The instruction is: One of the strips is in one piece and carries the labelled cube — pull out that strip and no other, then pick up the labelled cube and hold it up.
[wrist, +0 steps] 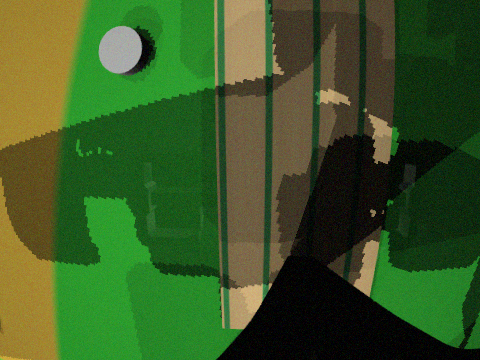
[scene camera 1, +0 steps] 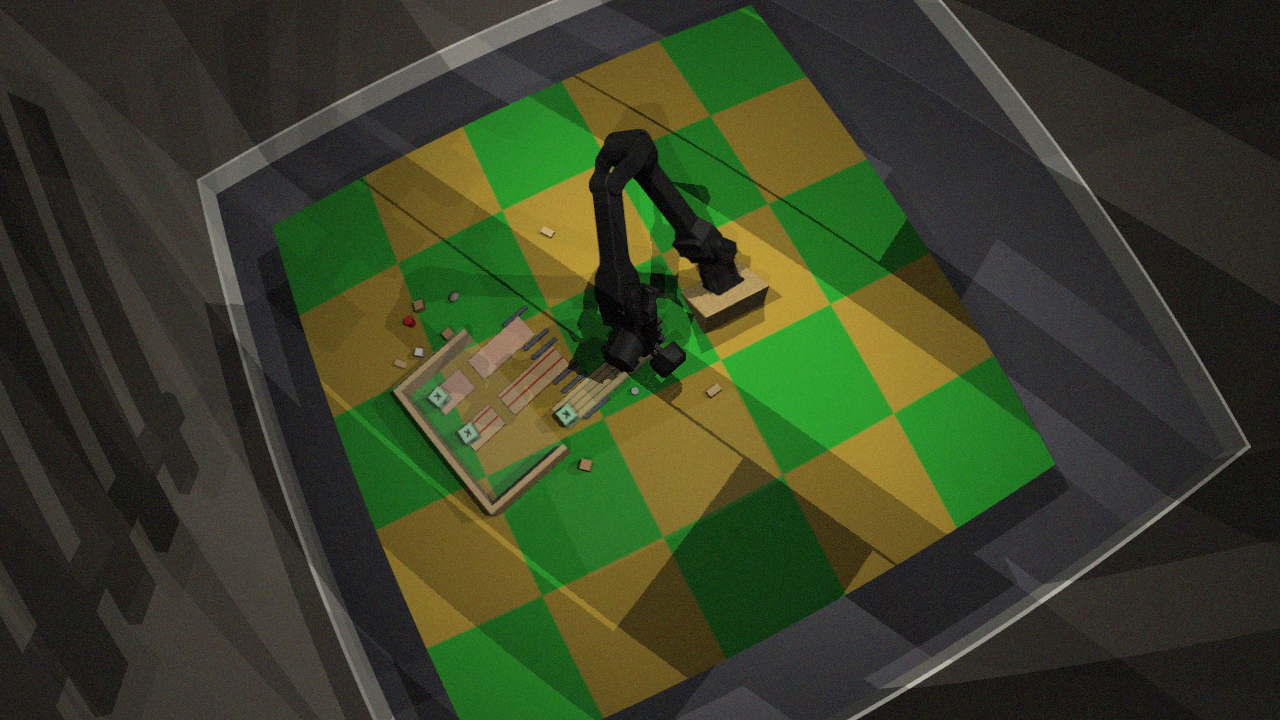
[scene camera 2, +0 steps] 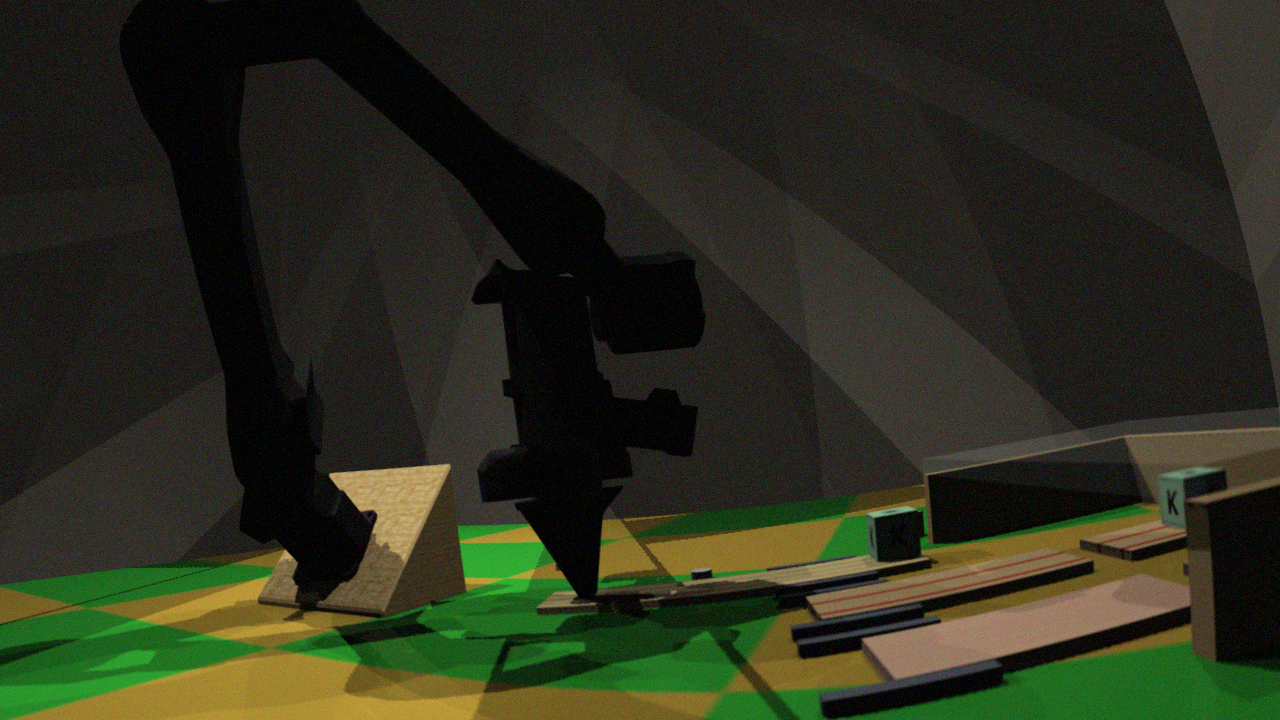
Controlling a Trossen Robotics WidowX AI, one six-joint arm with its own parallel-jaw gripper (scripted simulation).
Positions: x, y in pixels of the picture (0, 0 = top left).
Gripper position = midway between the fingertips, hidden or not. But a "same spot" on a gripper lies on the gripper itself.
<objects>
My gripper shows in the wrist view, in scene camera 1 (643, 346) and in scene camera 2. One and the same spot on my gripper: (wrist: 308, 304) is (scene camera 2: 597, 546).
</objects>
